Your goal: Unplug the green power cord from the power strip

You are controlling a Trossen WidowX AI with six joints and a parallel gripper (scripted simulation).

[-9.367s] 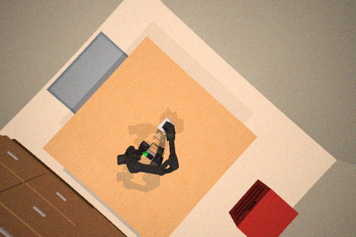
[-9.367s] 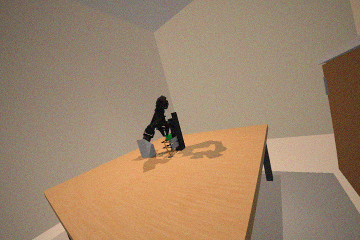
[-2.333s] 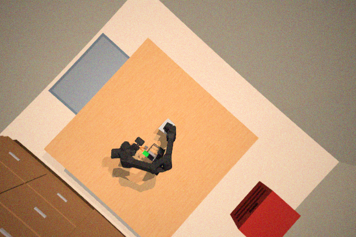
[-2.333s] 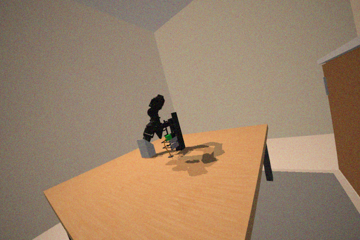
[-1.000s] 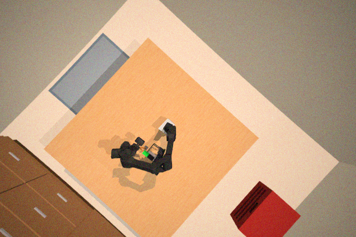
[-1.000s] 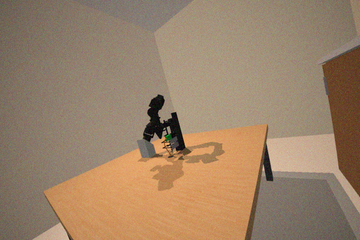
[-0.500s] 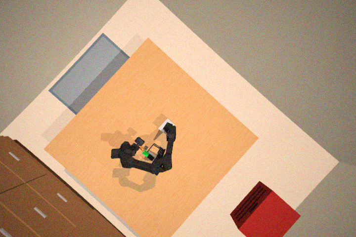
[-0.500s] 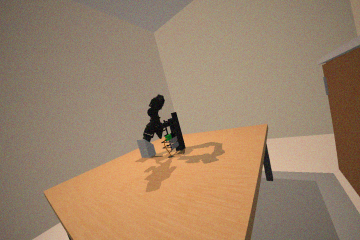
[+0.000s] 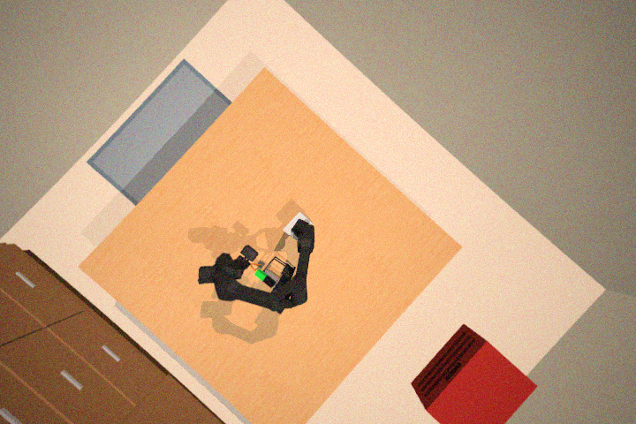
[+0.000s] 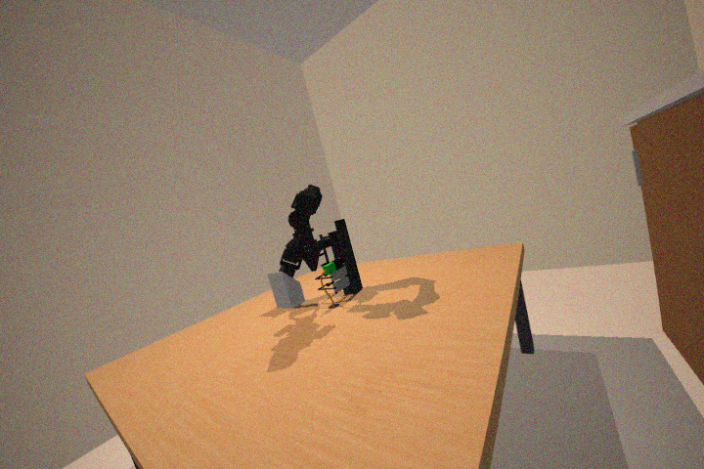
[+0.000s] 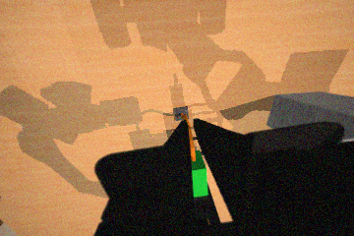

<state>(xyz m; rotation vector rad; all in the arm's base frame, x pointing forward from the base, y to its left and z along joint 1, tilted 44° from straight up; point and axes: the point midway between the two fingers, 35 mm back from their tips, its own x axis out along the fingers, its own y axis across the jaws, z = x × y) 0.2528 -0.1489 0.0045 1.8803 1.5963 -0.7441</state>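
Right now the green plug is 100 mm to the left of my gripper tip and 10 mm below it.
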